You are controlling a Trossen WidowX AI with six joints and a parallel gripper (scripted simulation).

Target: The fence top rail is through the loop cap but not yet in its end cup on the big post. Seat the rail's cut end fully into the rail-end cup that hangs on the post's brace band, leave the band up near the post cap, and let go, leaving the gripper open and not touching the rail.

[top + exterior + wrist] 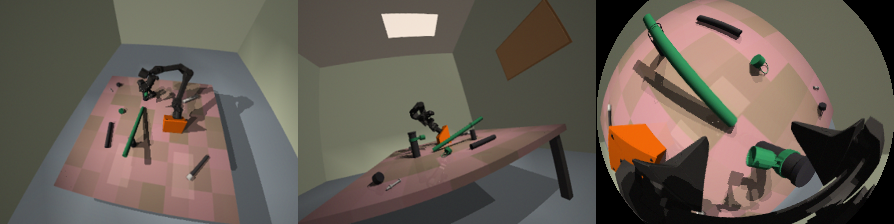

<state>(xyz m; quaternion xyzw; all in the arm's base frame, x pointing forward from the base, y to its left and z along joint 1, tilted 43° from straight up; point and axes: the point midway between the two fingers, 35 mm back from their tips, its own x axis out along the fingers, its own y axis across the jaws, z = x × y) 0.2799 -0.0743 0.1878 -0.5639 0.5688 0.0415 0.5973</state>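
The green rail-end cup lies 9 cm to the right of my gripper tip, 7 cm below it and 2 cm behind it. Also, from my gripper tip: grey bolt (41 cm ahead, 28 cm to the right, 21 cm below); white rod (49 cm behind, 20 cm below, 15 cm to the right); dark tube (30 cm ahead, 29 cm to the left, 20 cm below).
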